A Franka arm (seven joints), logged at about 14 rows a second.
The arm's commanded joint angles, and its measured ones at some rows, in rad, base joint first. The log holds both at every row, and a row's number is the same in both.
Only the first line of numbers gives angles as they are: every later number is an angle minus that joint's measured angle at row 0.
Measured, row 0:
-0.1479 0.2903 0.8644 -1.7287 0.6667 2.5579 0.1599
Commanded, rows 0 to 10:
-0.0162 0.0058 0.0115 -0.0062 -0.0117 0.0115 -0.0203
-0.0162 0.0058 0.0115 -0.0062 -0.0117 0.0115 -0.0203
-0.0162 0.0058 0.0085 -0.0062 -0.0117 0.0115 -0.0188
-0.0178 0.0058 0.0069 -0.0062 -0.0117 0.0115 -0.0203
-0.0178 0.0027 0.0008 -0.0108 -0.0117 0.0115 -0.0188
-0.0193 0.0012 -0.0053 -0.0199 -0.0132 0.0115 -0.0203
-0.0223 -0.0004 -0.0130 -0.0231 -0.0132 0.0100 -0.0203
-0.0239 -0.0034 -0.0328 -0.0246 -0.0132 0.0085 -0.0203
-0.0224 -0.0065 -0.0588 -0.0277 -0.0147 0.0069 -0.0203
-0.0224 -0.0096 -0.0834 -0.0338 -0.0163 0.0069 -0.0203
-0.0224 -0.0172 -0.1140 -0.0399 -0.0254 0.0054 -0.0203
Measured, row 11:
-0.0078 0.0025 -0.0793 -0.0133 -0.0036 0.0000 -0.0071
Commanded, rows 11 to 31:
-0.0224 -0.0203 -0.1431 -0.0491 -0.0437 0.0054 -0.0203
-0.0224 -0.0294 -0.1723 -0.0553 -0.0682 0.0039 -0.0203
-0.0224 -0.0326 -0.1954 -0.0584 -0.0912 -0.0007 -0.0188
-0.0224 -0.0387 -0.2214 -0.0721 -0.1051 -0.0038 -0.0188
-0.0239 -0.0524 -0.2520 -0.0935 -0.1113 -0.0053 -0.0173
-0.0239 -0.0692 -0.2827 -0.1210 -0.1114 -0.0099 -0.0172
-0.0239 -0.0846 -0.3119 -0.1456 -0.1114 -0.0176 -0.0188
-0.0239 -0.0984 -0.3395 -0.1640 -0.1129 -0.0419 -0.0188
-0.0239 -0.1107 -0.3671 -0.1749 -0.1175 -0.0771 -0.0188
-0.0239 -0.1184 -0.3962 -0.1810 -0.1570 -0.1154 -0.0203
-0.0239 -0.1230 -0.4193 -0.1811 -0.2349 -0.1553 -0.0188
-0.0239 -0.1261 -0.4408 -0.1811 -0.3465 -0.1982 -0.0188
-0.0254 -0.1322 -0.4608 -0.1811 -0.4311 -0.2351 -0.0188
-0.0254 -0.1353 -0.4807 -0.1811 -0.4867 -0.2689 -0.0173
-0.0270 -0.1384 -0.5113 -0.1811 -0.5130 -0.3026 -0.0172
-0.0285 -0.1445 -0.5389 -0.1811 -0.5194 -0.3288 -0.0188
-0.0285 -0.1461 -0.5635 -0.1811 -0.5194 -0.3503 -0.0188
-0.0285 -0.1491 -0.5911 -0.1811 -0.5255 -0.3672 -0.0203
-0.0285 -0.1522 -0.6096 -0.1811 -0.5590 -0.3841 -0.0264
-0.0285 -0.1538 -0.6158 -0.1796 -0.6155 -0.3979 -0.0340
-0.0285 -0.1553 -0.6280 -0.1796 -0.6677 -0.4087 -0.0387
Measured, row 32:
-0.0241 -0.1263 -0.6186 -0.1553 -0.5905 -0.3867 -0.0230
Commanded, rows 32 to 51:
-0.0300 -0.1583 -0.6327 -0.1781 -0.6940 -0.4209 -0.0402
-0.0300 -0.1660 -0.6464 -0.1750 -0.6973 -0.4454 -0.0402
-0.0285 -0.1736 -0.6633 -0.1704 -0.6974 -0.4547 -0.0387
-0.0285 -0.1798 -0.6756 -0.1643 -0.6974 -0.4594 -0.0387
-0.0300 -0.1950 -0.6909 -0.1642 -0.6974 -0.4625 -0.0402
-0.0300 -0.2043 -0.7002 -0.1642 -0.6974 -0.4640 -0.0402
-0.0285 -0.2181 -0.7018 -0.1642 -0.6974 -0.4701 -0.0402
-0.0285 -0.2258 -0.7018 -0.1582 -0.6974 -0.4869 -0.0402
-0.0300 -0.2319 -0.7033 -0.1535 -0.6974 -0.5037 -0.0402
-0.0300 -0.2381 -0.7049 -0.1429 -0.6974 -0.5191 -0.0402
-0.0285 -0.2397 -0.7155 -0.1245 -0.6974 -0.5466 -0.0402
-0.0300 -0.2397 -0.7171 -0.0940 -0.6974 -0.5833 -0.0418
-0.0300 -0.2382 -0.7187 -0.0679 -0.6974 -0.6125 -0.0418
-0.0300 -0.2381 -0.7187 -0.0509 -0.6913 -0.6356 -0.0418
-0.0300 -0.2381 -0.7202 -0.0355 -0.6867 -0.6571 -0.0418
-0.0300 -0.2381 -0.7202 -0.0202 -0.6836 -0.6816 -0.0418
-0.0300 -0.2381 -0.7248 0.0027 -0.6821 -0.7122 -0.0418
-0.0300 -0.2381 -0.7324 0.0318 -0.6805 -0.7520 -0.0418
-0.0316 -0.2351 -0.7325 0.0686 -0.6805 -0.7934 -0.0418
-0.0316 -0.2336 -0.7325 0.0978 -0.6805 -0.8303 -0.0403
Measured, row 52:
-0.0261 -0.2429 -0.7297 0.0255 -0.6822 -0.7544 -0.0281
